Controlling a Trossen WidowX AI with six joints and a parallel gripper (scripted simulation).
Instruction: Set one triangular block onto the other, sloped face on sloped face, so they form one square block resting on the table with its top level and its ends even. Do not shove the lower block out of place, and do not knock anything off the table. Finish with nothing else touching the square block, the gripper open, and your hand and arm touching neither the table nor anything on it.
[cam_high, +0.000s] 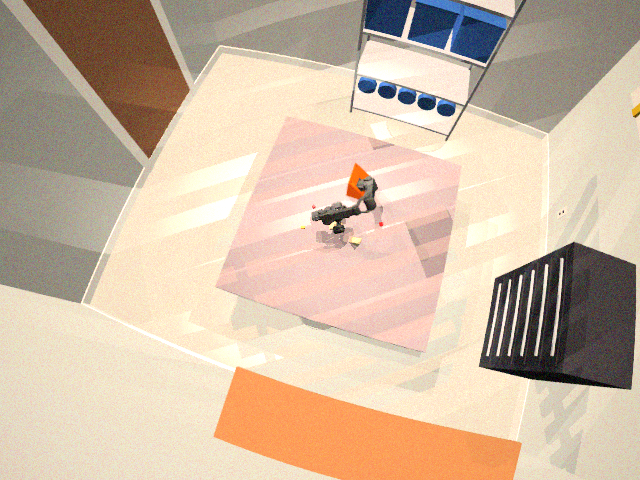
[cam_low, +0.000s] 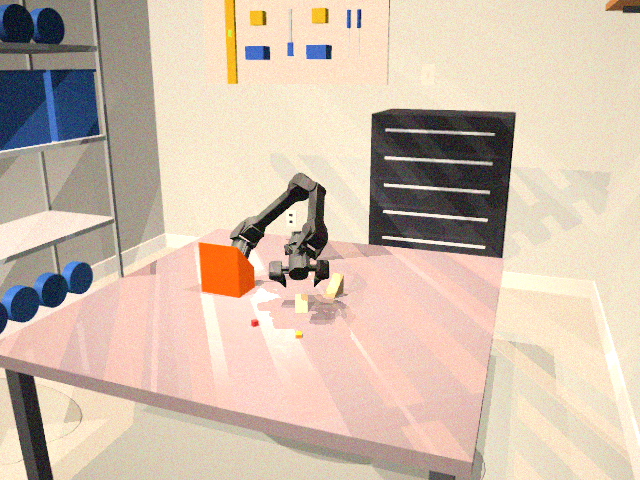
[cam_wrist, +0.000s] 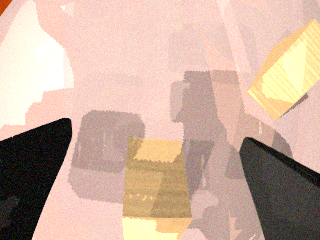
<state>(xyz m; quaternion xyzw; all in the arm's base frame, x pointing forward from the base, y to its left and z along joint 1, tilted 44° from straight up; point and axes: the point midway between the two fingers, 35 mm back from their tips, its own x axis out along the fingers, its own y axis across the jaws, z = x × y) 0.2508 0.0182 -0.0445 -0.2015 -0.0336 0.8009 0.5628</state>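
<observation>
My gripper tip is now 40 mm to the left of the tan triangular block, 30 mm above it and 20 mm short of it. Round my gripper tip: small yellow cube: 220 mm to the right, 120 mm ahead, 50 mm below; then small red cube: 220 mm to the right, 50 mm below, 30 mm behind.
</observation>
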